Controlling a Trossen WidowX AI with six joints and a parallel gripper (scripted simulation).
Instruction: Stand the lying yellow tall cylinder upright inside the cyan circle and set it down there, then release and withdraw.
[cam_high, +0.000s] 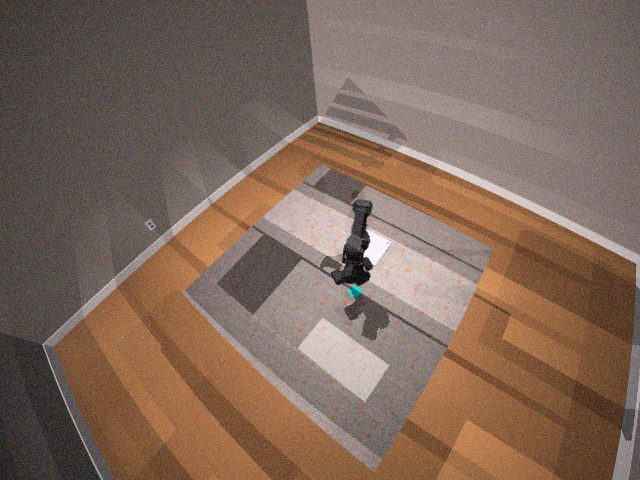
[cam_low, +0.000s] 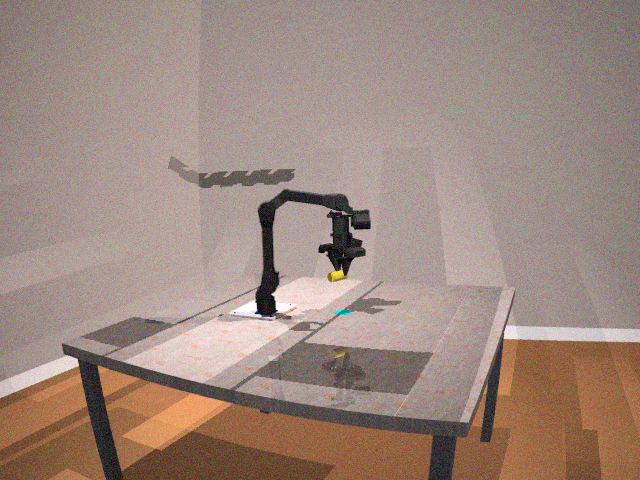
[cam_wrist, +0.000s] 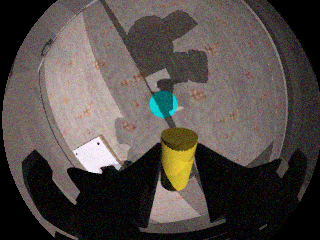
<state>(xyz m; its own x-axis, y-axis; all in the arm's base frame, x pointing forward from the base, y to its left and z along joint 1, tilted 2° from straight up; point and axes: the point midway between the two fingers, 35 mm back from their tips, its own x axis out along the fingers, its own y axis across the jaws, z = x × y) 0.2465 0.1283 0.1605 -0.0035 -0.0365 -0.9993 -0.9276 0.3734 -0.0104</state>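
Right now the cyan circle is 14 cm below my gripper tip, 2 cm to the left of it and 1 cm behind it. Round my gripper tip: yellow tall cylinder 2 cm to the right, 1 cm behind.
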